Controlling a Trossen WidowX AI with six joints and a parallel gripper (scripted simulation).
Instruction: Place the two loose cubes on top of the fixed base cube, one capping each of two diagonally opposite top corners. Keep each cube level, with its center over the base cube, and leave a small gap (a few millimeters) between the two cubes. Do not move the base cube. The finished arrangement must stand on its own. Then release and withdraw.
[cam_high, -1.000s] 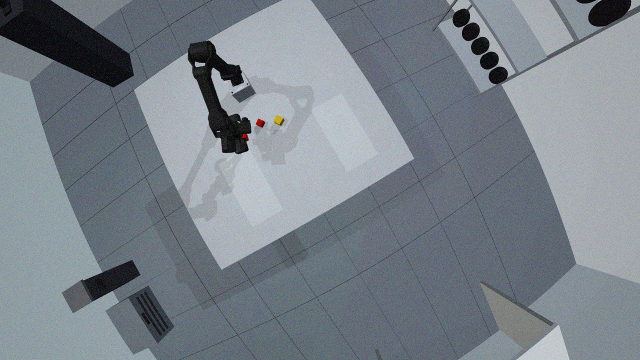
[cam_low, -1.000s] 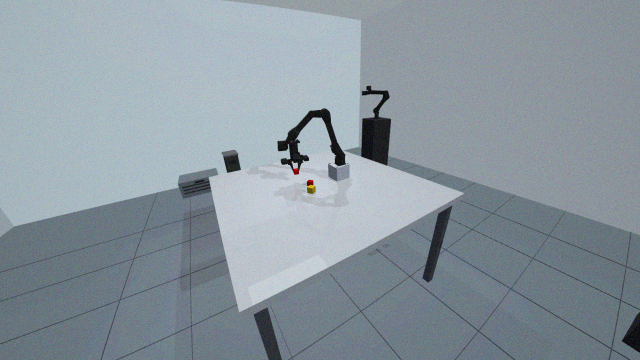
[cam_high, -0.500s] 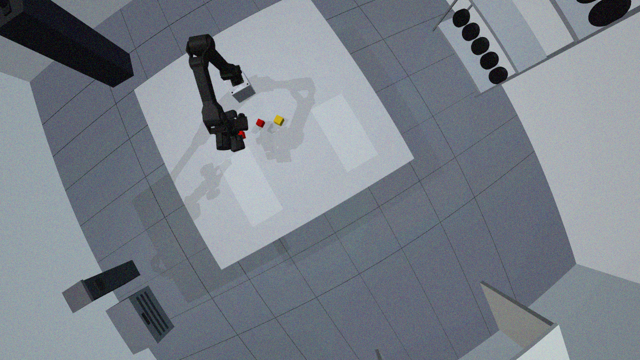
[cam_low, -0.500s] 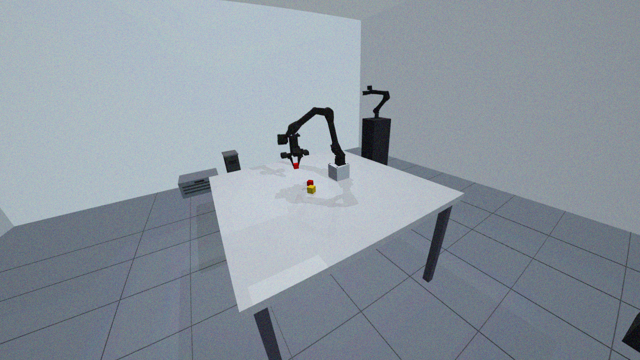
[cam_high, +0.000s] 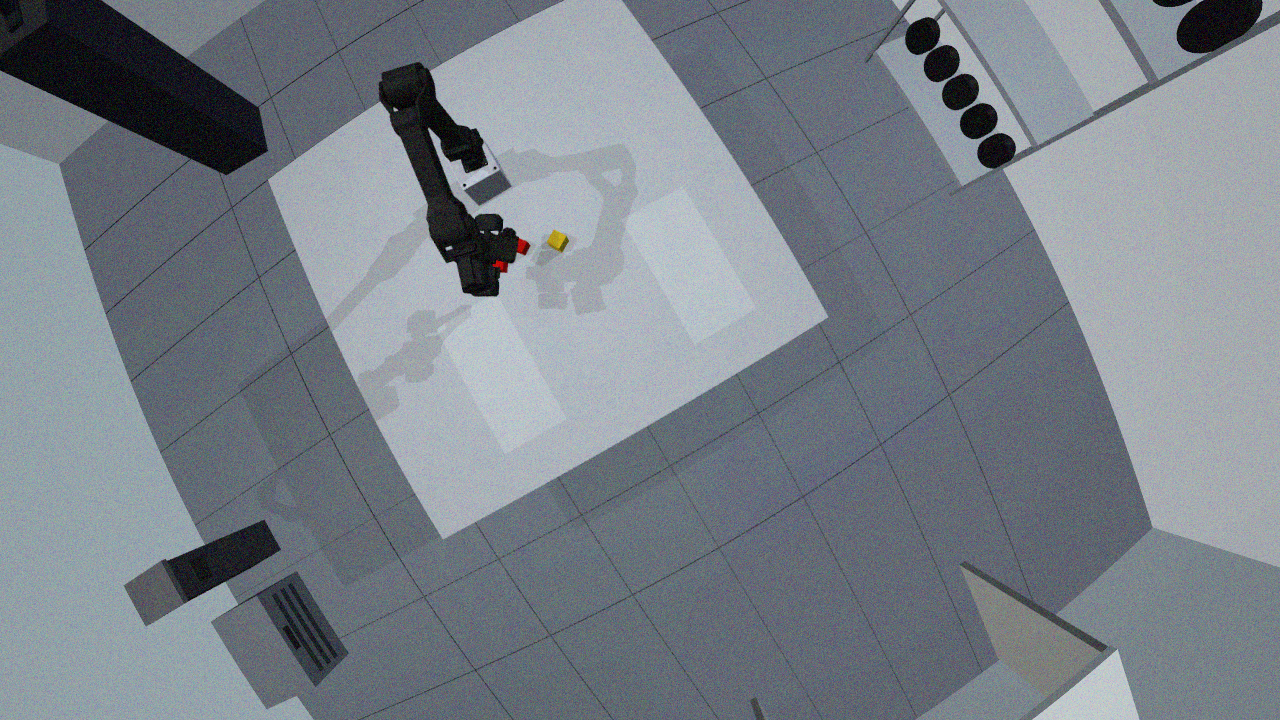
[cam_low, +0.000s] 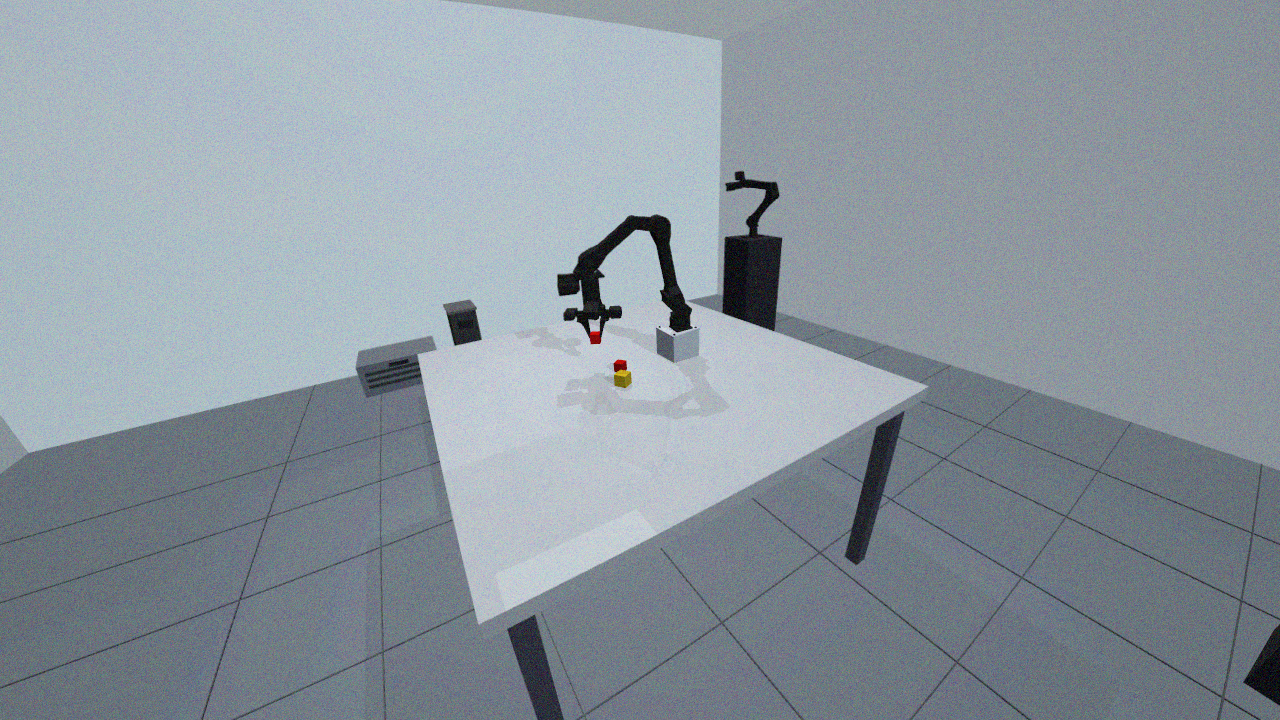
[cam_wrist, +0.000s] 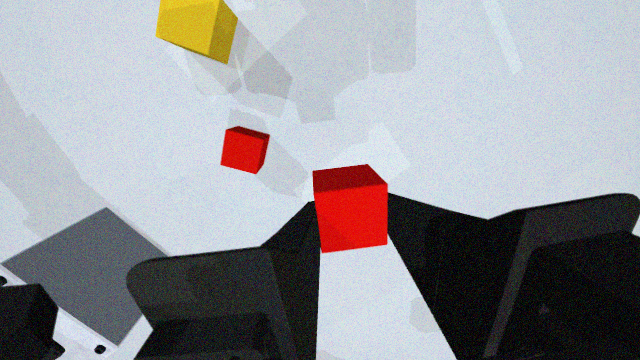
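Now: gripper tip 150 mm to the right of the yellow cube, 100 mm above it and 40 mm past it.
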